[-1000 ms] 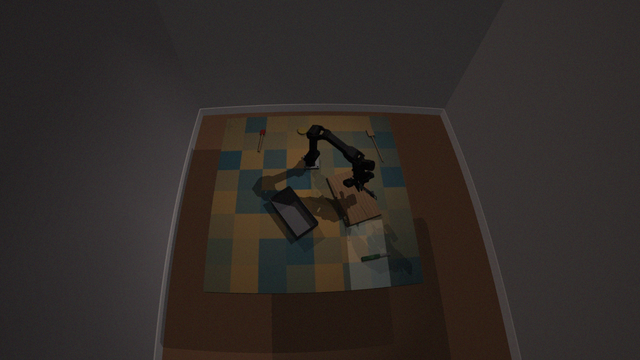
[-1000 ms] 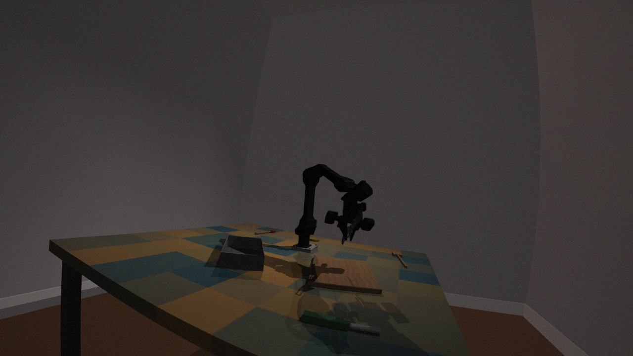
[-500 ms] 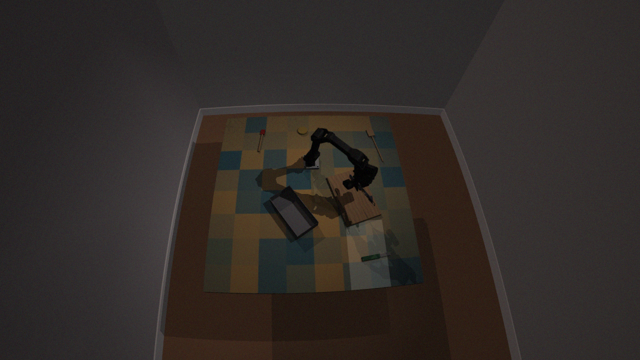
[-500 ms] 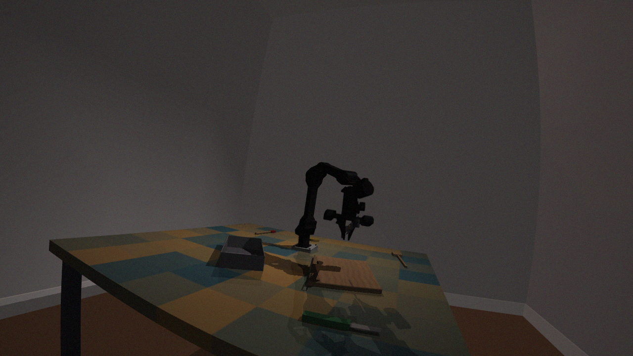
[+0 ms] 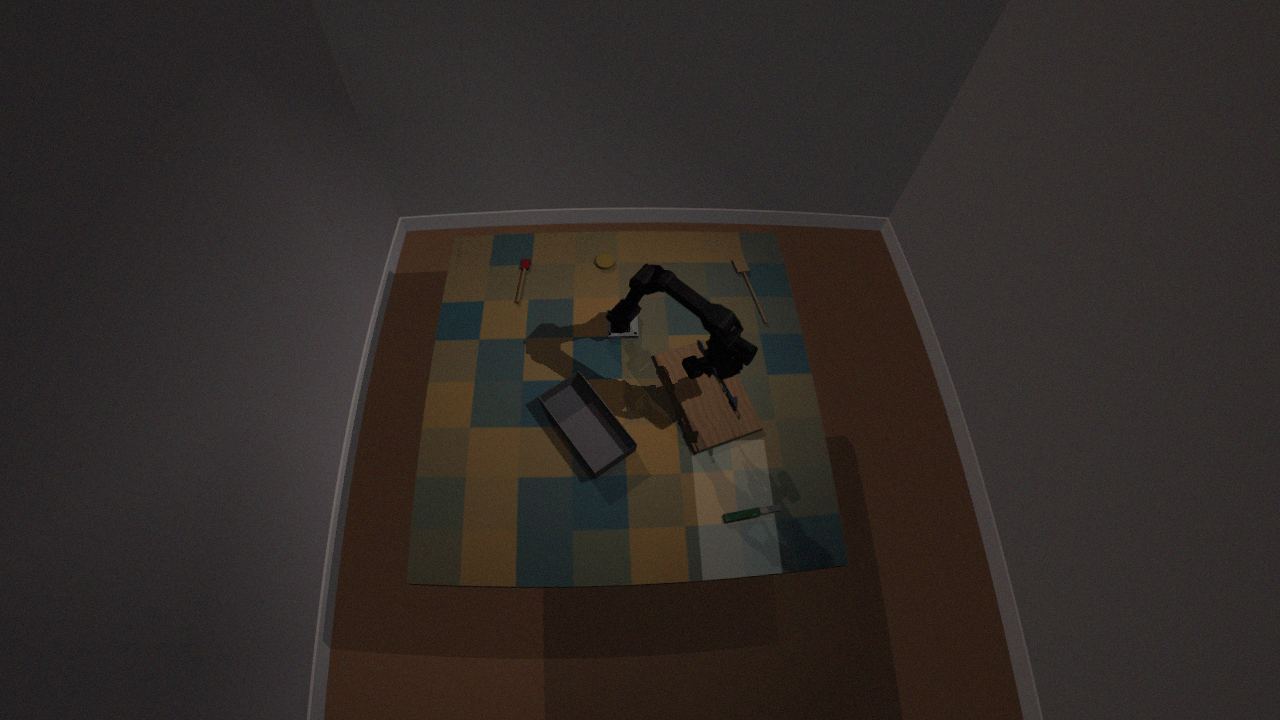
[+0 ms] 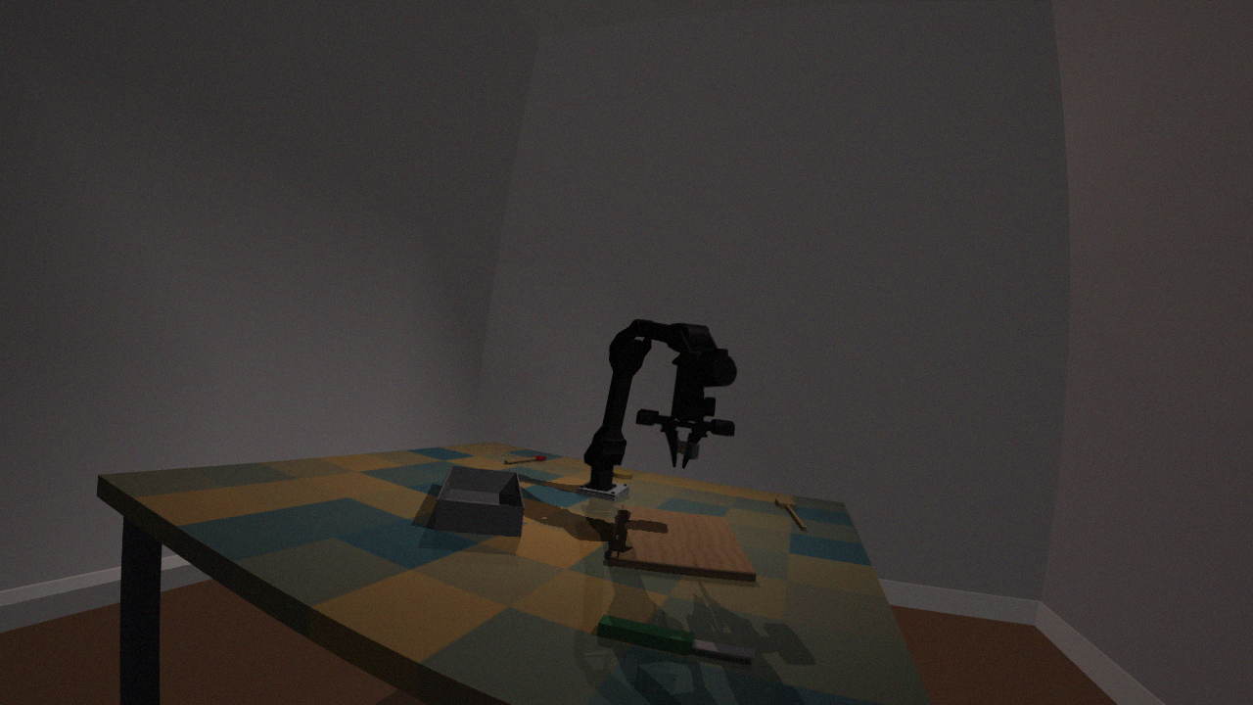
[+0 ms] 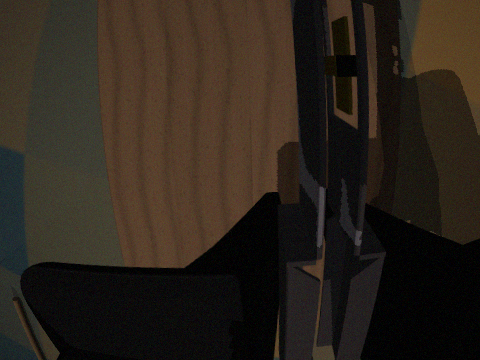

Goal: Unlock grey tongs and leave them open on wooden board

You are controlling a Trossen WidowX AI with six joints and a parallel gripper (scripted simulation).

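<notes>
Now: the wooden board 1 cm behind my gripper tip, 1 cm to the left of it and 14 cm below it. Round my gripper tip: red-tipped stick 49 cm behind, 62 cm to the right, 14 cm below; then roasting tin 10 cm ahead, 37 cm to the right, 12 cm below; then yellow disc 55 cm behind, 32 cm to the right, 14 cm below.
</notes>
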